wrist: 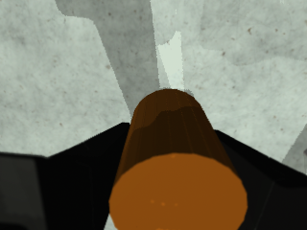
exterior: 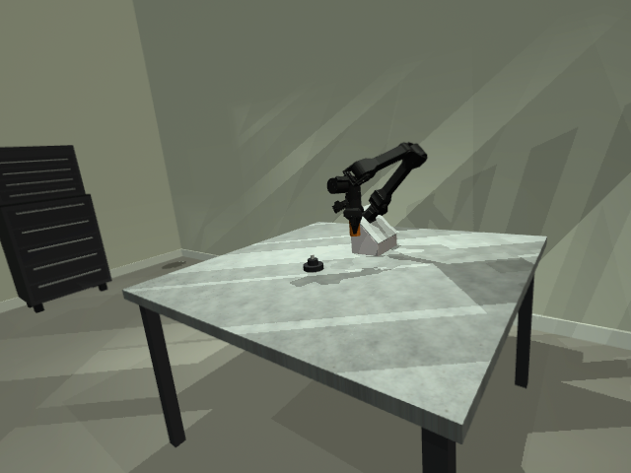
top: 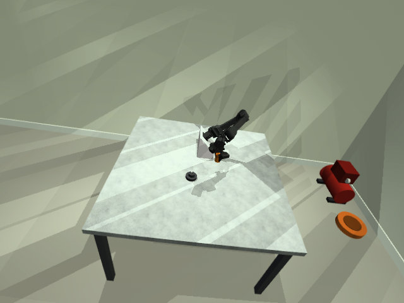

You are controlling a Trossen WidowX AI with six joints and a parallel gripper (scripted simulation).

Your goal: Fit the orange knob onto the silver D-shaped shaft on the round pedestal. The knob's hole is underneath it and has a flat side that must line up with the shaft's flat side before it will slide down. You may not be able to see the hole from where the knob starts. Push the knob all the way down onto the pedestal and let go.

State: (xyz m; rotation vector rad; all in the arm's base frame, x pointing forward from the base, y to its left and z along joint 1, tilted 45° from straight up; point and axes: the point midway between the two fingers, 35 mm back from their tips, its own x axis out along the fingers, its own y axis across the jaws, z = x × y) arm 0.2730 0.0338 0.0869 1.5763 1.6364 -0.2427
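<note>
The pedestal lies 50 mm ahead of my gripper tip, 180 mm to the right of it and 120 mm below it. Round my gripper tip: orange knob (30 mm above).
</note>
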